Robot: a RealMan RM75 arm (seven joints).
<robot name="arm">
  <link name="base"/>
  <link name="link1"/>
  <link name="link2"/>
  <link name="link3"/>
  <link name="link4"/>
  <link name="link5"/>
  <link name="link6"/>
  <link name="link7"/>
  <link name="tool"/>
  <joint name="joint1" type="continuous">
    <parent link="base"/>
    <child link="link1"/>
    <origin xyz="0 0 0.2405"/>
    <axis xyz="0 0 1"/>
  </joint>
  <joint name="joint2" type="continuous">
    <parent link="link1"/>
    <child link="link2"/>
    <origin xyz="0 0 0"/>
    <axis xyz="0 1 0"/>
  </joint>
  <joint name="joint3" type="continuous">
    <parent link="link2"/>
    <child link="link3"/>
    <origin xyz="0 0 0.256"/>
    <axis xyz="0 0 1"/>
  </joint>
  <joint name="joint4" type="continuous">
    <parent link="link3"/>
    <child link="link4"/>
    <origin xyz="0 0 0"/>
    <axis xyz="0 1 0"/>
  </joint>
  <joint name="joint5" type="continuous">
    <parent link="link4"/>
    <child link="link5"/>
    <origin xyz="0 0 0.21"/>
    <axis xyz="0 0 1"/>
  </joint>
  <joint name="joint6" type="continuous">
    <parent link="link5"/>
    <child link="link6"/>
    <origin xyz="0 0 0"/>
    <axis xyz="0 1 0"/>
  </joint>
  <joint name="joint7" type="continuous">
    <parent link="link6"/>
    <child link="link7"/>
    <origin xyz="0 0 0.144"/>
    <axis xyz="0 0 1"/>
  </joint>
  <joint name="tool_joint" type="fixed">
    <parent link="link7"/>
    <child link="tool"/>
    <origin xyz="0 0 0"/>
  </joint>
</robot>
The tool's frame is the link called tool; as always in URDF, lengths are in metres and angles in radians. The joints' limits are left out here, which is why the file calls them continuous.
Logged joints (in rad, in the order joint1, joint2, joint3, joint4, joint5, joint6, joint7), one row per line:
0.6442 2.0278 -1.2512 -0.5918 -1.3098 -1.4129 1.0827
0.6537 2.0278 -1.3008 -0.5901 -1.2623 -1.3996 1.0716
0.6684 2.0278 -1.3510 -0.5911 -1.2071 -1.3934 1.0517
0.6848 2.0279 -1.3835 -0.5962 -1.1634 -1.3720 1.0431
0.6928 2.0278 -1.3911 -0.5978 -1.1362 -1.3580 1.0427
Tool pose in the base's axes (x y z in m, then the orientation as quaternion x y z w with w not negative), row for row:
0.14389 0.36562 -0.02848 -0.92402 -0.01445 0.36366 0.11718
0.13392 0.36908 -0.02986 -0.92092 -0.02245 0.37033 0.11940
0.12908 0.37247 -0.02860 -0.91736 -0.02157 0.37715 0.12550
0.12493 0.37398 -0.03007 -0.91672 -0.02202 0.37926 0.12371
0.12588 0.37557 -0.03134 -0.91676 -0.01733 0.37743 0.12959
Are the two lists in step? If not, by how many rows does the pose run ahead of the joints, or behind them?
The pose runs 2 rows ahead of the joints: the pose in row i belongs to the joints in row i + 2.
